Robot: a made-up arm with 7 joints.
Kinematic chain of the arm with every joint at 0, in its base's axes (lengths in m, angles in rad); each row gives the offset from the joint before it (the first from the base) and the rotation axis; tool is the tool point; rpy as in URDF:
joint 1: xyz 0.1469 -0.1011 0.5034 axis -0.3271 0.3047 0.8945
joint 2: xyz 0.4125 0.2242 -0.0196 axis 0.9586 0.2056 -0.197
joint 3: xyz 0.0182 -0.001 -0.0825 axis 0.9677 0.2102 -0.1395
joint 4: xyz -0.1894 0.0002 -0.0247 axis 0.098 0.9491 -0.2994
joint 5: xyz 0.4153 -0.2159 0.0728 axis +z
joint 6: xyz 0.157 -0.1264 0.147 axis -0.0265 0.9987 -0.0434
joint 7: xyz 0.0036 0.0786 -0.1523 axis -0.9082 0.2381 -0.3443
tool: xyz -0.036 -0.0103 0.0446 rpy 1.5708 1.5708 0
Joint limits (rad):
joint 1: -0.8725..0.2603
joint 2: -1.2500..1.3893
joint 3: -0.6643..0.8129
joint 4: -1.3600..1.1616
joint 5: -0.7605..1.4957
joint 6: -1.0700..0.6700
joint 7: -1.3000..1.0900
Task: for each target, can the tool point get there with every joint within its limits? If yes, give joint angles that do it. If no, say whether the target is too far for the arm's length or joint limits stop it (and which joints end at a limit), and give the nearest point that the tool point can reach.
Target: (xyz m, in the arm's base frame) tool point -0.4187 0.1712 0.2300
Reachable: no: joint limits stop it (at a limit: joint 1, joint 2, joint 4, joint 6, joint 7) | nearest point 0.0644 0.3607 0.1317 | short by 0.528 m
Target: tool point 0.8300 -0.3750 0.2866
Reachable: yes | joints -0.1326 0.2138 -0.5230 0.6815 -0.0835 -0.2190 -0.0099
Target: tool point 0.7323 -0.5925 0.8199
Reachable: yes | joints -0.6952 -1.0056 0.0147 0.2500 -0.3846 -0.0187 0.3871
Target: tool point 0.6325 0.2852 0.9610
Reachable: yes | joints -0.2696 -0.6051 -0.0791 -1.0392 0.2641 -0.6641 0.3787
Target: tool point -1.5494 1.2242 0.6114
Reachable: no: too far | nearest point 0.0259 0.6956 0.4048 | short by 1.674 m
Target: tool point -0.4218 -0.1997 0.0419
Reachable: no: joint limits stop it (at a limit: joint 1, joint 2, joint 4, joint 5, joint 6, joint 7) | nearest point 0.1751 -0.4573 0.1668 | short by 0.662 m
